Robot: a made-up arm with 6 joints.
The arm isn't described. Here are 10 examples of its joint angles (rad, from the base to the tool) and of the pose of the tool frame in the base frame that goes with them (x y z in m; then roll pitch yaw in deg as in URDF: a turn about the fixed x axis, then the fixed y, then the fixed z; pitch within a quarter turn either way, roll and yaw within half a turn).
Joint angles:
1: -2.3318 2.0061 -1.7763 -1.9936 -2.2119 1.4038
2: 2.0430 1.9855 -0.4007 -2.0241 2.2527 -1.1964
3: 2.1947 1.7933 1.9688 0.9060 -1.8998 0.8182
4: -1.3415 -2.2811 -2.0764 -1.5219 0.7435 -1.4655
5: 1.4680 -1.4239 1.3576 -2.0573 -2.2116 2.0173
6: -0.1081 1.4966 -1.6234 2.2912 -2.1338 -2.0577
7: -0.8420 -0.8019 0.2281 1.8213 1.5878 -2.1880
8: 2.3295 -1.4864 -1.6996 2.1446 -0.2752 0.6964
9: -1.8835 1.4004 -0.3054 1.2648 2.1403 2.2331
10: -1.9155 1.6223 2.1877 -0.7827 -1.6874 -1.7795
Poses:
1: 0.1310 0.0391 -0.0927 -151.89 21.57 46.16
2: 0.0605 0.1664 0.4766 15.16 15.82 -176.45
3: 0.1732 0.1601 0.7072 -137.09 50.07 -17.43
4: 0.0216 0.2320 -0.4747 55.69 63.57 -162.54
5: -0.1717 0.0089 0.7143 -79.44 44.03 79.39
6: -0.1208 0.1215 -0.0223 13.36 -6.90 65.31
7: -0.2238 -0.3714 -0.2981 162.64 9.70 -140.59
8: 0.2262 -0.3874 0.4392 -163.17 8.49 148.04
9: 0.4830 0.0302 -0.3971 119.93 -33.47 28.58
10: 0.4303 0.3294 -0.2627 91.87 -32.41 66.04
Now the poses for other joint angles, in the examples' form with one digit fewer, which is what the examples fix.
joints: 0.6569 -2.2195 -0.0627 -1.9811 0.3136 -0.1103
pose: -0.583 -0.169 0.535 -126.3 -58.1 69.3
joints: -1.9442 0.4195 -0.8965 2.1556 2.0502 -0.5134
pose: 0.385 -0.133 -0.389 91.4 41.7 171.0
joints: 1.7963 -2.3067 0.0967 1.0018 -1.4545 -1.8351
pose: 0.102 0.306 0.295 -167.1 51.9 48.1
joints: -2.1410 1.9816 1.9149 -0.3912 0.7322 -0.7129
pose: 0.349 0.140 0.117 -100.0 -17.1 -80.9
